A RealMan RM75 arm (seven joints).
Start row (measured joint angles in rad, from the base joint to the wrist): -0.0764, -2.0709, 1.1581, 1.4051, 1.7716, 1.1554, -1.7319
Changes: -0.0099, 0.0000, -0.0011, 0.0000, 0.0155, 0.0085, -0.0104; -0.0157, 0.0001, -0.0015, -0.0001, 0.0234, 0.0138, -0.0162; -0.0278, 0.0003, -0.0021, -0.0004, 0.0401, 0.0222, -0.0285; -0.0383, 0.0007, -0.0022, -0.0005, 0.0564, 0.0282, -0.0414; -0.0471, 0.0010, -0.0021, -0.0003, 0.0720, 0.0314, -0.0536; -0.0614, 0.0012, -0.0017, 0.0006, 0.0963, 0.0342, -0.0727; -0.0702, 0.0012, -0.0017, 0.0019, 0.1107, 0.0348, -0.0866; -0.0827, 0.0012, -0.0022, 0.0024, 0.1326, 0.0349, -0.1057; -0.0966, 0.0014, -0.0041, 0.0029, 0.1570, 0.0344, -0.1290; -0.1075, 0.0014, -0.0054, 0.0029, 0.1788, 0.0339, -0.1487; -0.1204, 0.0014, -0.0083, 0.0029, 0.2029, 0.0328, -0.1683
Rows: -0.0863, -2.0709, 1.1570, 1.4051, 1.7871, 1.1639, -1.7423; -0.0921, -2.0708, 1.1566, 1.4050, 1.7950, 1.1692, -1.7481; -0.1042, -2.0706, 1.1560, 1.4047, 1.8117, 1.1776, -1.7604; -0.1147, -2.0702, 1.1559, 1.4046, 1.8280, 1.1836, -1.7733; -0.1235, -2.0699, 1.1560, 1.4048, 1.8436, 1.1868, -1.7855; -0.1378, -2.0697, 1.1564, 1.4057, 1.8679, 1.1896, -1.8046; -0.1466, -2.0697, 1.1564, 1.4070, 1.8823, 1.1902, -1.8185; -0.1591, -2.0697, 1.1559, 1.4075, 1.9042, 1.1903, -1.8376; -0.1730, -2.0695, 1.1540, 1.4080, 1.9286, 1.1898, -1.8609; -0.1839, -2.0695, 1.1527, 1.4080, 1.9504, 1.1893, -1.8806; -0.1968, -2.0695, 1.1498, 1.4080, 1.9745, 1.1882, -1.9002
